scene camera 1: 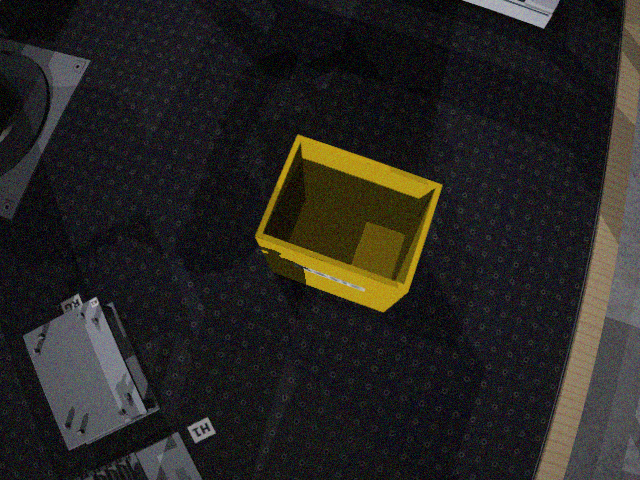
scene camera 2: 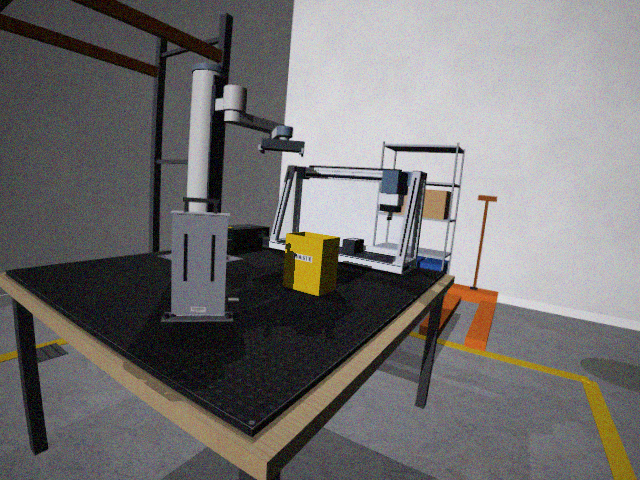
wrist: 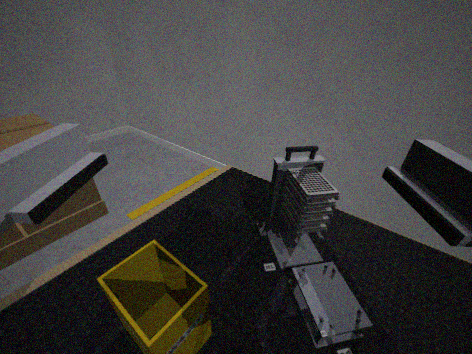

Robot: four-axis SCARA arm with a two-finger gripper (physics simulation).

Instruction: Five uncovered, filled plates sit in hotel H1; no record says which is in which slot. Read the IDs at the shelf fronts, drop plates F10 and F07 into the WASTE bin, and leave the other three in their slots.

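Frame: origin at the arm's base, x ahead, y left, z up, level; centimetres.
Where they show: gripper, fingertip midpoint: point(scene camera 2: 281, 148) point(wrist: 244, 150).
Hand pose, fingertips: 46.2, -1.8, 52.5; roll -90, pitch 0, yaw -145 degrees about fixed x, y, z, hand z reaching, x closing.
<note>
Things, the pixels of their centre, and the offset from my fingertips, as dx, dy, dz. "pt": a spot on its surface instead.
- Hotel H1, body centre: point(scene camera 2: 200, 255) point(wrist: 297, 201) +8.8, -43.8, -35.2
- H1 label, surface spot: point(scene camera 1: 201, 429) point(wrist: 269, 267) pt +8.4, -29.9, -51.2
- open yellow WASTE bin, body centre: point(scene camera 1: 346, 234) point(wrist: 161, 310) point(scene camera 2: 311, 262) +18.4, -0.8, -41.2
- clear-topped station, body centre: point(scene camera 1: 89, 373) point(wrist: 325, 299) -7.9, -28.2, -47.7
- RG label, surface spot: point(scene camera 1: 72, 303) pt -15.7, -20.7, -51.2
Hotel H1 point(wrist: 275, 192) point(scene camera 2: 199, 289) stands upright on the table. In the wrist view its stack of plates point(wrist: 315, 202) faces partly toward the camera, too small and grainy for any ID to be read. In scene camera 1 part of its base point(scene camera 1: 173, 457) shows beside the H1 label point(scene camera 1: 201, 429) point(wrist: 269, 267). The open yellow WASTE bin point(scene camera 1: 382, 297) point(scene camera 2: 328, 263) point(wrist: 204, 330) stands nearby; no plate shows in its visible interior. My gripper point(scene camera 2: 281, 151) point(wrist: 244, 150) is open and empty, high above the table, apart from the hotel and the bin.
A clear-topped station point(scene camera 1: 77, 372) point(wrist: 340, 300) stands between H1 and the RG label point(scene camera 1: 72, 303). The arm's column point(scene camera 2: 200, 139) rises behind the hotel in scene camera 2. A white-framed gantry point(scene camera 2: 417, 217) point(scene camera 1: 542, 21) stands beyond the bin.
</note>
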